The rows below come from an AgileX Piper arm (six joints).
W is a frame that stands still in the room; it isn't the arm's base.
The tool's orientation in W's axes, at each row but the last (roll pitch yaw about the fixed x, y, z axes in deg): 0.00, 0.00, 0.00; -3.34, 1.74, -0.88; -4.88, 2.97, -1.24; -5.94, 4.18, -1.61
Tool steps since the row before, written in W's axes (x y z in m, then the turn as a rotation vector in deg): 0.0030, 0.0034, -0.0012, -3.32, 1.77, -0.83; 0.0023, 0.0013, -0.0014, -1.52, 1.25, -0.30; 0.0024, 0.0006, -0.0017, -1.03, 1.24, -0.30; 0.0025, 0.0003, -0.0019, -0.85, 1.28, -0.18
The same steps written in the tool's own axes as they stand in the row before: 0.0030, 0.0034, -0.0012, -3.32, 1.77, -0.83; 0.0023, 0.0014, -0.0013, -1.53, 1.24, -0.27; 0.0025, 0.0008, -0.0015, -1.04, 1.24, -0.25; 0.0026, 0.0005, -0.0017, -0.87, 1.27, -0.11
